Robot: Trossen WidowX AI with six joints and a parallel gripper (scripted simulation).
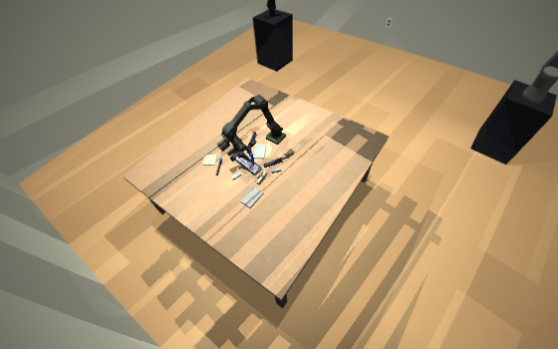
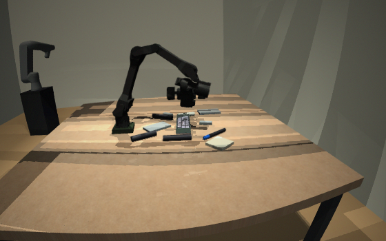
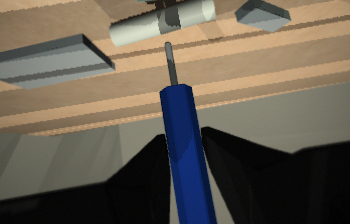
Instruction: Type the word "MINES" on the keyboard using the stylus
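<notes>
Right now the white cylinder is 60 mm to the left of my gripper tip and 110 mm below it. From my gripper tip the other things lie so: blue stylus (10 mm below); then blue pen (80 mm ahead, 240 mm to the right, 110 mm below); then grey slab (160 mm behind, 100 mm to the right, 120 mm below).
</notes>
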